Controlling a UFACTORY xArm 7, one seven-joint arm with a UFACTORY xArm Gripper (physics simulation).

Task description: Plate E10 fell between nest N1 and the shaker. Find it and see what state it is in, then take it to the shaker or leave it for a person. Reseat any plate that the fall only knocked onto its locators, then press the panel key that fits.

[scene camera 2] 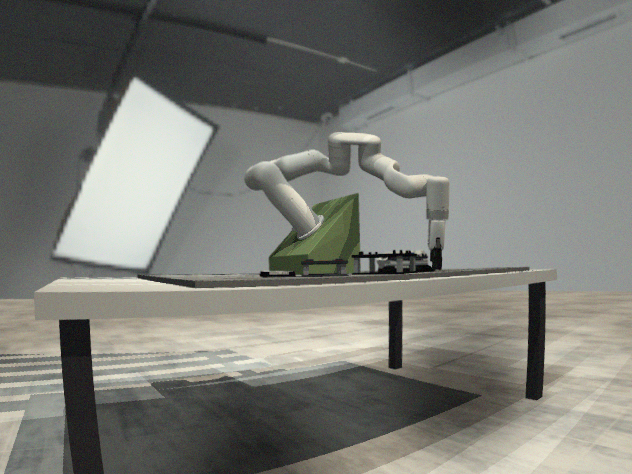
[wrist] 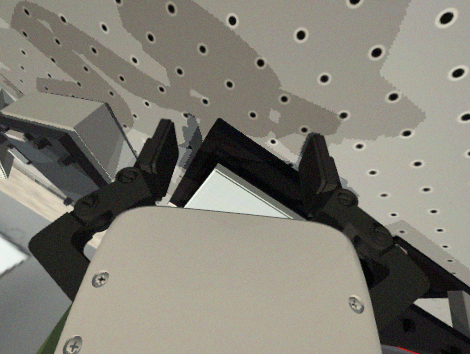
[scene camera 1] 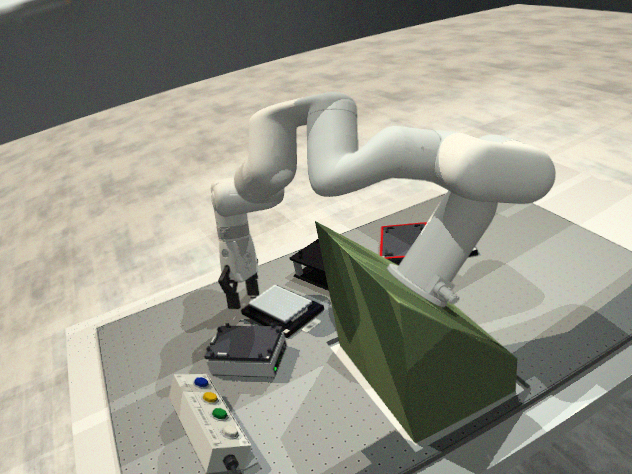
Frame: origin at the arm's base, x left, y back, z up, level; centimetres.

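Where they show: gripper, fingertip midpoint: (scene camera 2: 435, 265) (wrist: 240, 143) (scene camera 1: 244, 301); arm's base, link origin: (scene camera 2: 311, 228) (scene camera 1: 415, 287).
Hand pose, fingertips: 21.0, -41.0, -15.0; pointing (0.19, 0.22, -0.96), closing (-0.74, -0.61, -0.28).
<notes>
Each offset is from my fingertips to the top centre of the thing, as dx, dy, dz. "*": to the spot under its first point.
A pale, white-topped plate @(-6.2, +7.6, +1.1) (scene camera 1: 280, 302) (wrist: 232, 200) lies on a low black base @(-6.2, +7.6, +0.0) (scene camera 1: 290, 329) (wrist: 215, 140); its label cannot be read, and whether it sits level is not clear. My gripper (scene camera 1: 242, 300) (scene camera 2: 436, 265) (wrist: 240, 143) is open and empty, pointing down beside the plate's outer corner, its fingers apart on either side of that corner in the wrist view. A grey box with a dark top and green light, seemingly the shaker @(* +6.9, +18.9, +3.5) (scene camera 1: 245, 342) (wrist: 90, 120), stands near the plate. The key panel @(+21.3, +33.1, +6.4) (scene camera 1: 209, 431) has blue @(+19.0, +25.6, +5.5) (scene camera 1: 201, 381), yellow @(+19.0, +30.6, +5.5) (scene camera 1: 209, 396), green @(+19.0, +35.6, +5.5) (scene camera 1: 220, 413) and white @(+19.0, +40.6, +5.5) (scene camera 1: 230, 431) keys.
A raised black stand (scene camera 1: 307, 257) is partly hidden by the green pedestal (scene camera 1: 372, 326) (scene camera 2: 326, 234) under the arm. A red-edged dark platform @(-42.3, +7.7, +2.6) (scene camera 1: 400, 240) lies behind the arm's base. A small white label @(* -9.0, +16.9, -1.8) (scene camera 1: 311, 325) lies beside the plate's black base.
</notes>
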